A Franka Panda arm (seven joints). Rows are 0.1 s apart.
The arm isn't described. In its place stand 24 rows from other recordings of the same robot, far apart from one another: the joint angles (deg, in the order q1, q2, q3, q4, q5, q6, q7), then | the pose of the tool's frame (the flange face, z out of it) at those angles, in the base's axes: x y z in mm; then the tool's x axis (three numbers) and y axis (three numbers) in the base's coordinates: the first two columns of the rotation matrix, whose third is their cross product.
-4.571, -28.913, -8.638, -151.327, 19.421, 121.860, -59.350 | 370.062, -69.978, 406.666, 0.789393, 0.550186, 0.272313, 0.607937, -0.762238, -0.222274
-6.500, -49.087, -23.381, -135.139, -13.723, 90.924, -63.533 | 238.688, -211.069, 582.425, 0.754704, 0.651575, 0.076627, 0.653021, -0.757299, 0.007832
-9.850, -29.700, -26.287, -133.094, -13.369, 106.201, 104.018 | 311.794, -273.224, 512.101, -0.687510, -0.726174, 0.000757, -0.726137, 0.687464, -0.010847
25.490, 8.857, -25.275, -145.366, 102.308, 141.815, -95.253 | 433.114, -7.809, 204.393, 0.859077, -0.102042, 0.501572, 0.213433, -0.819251, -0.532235
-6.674, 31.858, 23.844, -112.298, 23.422, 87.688, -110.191 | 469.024, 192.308, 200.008, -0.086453, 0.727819, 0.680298, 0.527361, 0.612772, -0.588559
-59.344, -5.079, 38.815, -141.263, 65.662, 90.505, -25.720 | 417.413, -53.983, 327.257, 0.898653, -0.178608, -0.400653, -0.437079, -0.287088, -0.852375
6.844, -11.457, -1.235, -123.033, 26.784, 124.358, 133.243 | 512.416, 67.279, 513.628, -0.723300, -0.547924, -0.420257, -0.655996, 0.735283, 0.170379
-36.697, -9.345, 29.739, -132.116, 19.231, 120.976, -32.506 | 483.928, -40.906, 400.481, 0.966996, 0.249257, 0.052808, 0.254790, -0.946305, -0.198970
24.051, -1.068, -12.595, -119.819, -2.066, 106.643, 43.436 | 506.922, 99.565, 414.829, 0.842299, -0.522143, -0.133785, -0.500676, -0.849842, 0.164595
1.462, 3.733, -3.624, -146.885, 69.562, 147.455, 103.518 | 434.830, -32.358, 231.952, -0.920732, -0.121880, -0.370672, -0.282984, 0.862626, 0.419280
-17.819, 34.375, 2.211, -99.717, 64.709, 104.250, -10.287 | 631.943, -101.799, 238.306, 0.799319, -0.366791, -0.475976, -0.584997, -0.293924, -0.755901
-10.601, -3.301, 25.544, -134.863, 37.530, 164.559, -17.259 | 521.475, 105.203, 407.504, 0.850937, -0.097120, 0.516211, 0.069404, -0.953352, -0.293772
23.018, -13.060, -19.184, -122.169, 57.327, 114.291, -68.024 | 503.680, 74.521, 536.834, 0.588072, 0.363321, 0.722613, 0.793029, -0.434628, -0.426853
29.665, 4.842, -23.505, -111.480, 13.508, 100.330, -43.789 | 539.416, 83.011, 422.753, 0.690339, 0.719745, -0.073481, 0.668409, -0.673356, -0.315944
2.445, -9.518, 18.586, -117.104, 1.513, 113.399, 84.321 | 482.142, 195.344, 518.630, 0.437777, -0.898335, 0.036696, -0.893848, -0.439263, -0.089907
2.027, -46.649, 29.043, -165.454, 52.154, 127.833, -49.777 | 275.097, 164.224, 382.037, 0.699376, 0.620939, 0.353989, 0.706336, -0.676211, -0.209353
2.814, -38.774, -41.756, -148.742, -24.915, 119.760, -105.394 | 288.607, -255.553, 421.956, 0.092967, 0.995530, 0.016663, 0.991615, -0.094085, 0.088592
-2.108, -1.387, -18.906, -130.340, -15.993, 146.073, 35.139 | 505.868, -190.881, 396.214, 0.675350, -0.654649, 0.339611, -0.699439, -0.714565, 0.013478
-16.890, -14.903, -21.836, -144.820, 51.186, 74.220, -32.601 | 324.638, -134.109, 383.005, 0.960483, -0.060174, -0.271756, -0.278317, -0.195375, -0.940409
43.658, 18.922, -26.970, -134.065, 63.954, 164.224, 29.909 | 507.662, 94.436, 224.395, 0.346882, -0.932489, -0.100680, -0.885191, -0.290011, -0.363772
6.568, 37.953, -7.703, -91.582, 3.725, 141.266, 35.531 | 716.300, 0.444, 267.127, 0.776380, -0.601124, 0.189428, -0.594680, -0.798237, -0.095772
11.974, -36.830, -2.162, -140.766, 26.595, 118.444, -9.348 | 373.188, 86.255, 547.133, 0.958236, 0.100782, 0.267632, 0.209405, -0.884625, -0.416638
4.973, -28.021, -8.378, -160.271, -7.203, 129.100, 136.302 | 345.777, -18.666, 340.291, -0.691948, -0.719584, 0.058358, -0.719739, 0.693892, 0.022140
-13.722, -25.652, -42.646, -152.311, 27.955, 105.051, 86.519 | 235.191, -254.421, 340.167, -0.753201, -0.227921, -0.617042, -0.583258, 0.665126, 0.466281
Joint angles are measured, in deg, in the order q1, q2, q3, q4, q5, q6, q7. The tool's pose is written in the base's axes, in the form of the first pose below.
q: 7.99 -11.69 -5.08 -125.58 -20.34 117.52 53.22
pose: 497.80, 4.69, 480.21, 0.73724, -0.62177, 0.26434, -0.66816, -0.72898, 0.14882
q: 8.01 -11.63 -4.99 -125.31 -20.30 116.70 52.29
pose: 497.39, 5.06, 480.71, 0.74880, -0.61135, 0.25604, -0.65664, -0.73679, 0.16115
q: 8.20 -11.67 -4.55 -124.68 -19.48 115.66 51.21
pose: 497.19, 10.59, 484.60, 0.76228, -0.59986, 0.24310, -0.64173, -0.74937, 0.16316
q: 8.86 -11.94 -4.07 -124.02 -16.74 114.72 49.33
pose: 495.94, 22.54, 490.35, 0.78162, -0.58668, 0.21185, -0.61849, -0.77298, 0.14129
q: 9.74 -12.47 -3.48 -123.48 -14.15 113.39 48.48
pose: 492.42, 37.00, 496.83, 0.79407, -0.57995, 0.18197, -0.60329, -0.78852, 0.11948
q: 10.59 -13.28 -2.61 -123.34 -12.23 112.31 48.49
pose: 486.76, 53.01, 502.95, 0.80295, -0.57350, 0.16239, -0.59171, -0.79977, 0.10129
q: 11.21 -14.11 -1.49 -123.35 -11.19 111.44 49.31
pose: 480.57, 68.30, 508.47, 0.80686, -0.56999, 0.15520, -0.58621, -0.80504, 0.09098
